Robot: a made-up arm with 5 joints.
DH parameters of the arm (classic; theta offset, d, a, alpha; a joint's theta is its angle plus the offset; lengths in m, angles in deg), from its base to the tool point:
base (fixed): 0 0.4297 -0.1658 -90
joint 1: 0 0.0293 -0.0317 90
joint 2: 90 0.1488 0.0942 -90
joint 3: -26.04 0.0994 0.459 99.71
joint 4: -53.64 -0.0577 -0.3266 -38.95
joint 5: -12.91 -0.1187 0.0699 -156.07
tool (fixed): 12.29 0.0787 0 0
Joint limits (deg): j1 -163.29..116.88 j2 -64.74..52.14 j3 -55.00..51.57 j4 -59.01..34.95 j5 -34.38..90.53
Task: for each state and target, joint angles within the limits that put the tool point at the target. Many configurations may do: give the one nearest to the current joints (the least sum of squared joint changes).
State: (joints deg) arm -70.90 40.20 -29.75 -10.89 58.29
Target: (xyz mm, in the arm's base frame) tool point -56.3 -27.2 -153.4
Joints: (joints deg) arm -106.75 52.14 1.23 -6.54 74.15
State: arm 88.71 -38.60 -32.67 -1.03 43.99
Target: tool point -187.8 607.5 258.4
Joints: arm 115.80 -59.79 8.38 -21.56 50.35
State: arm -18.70 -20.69 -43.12 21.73 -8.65
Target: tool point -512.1 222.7 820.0
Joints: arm 7.78 20.50 -55.00 -2.04 -8.17
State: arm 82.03 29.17 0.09 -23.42 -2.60
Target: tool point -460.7 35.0 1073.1
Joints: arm 51.05 52.14 -1.08 -44.41 3.27
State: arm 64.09 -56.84 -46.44 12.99 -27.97
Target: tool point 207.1 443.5 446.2
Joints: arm 69.95 -64.74 -52.30 -13.83 -18.41
